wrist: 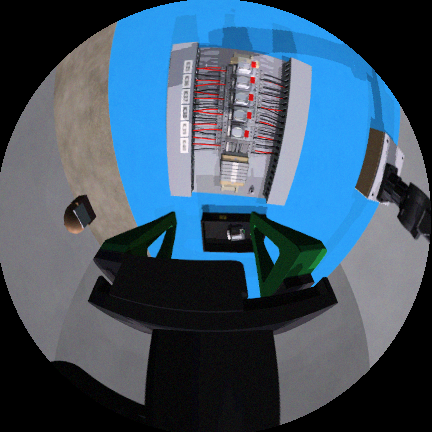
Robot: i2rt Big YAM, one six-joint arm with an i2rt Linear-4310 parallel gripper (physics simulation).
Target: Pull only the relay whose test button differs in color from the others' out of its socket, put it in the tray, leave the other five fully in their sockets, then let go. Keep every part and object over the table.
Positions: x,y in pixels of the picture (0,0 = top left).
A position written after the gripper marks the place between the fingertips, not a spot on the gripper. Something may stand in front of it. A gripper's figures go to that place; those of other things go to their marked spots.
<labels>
The gripper (pixel 212 216) is 13 cm from the lens. A grey panel (pixel 206 161): 29 cm from the lens.
</labels>
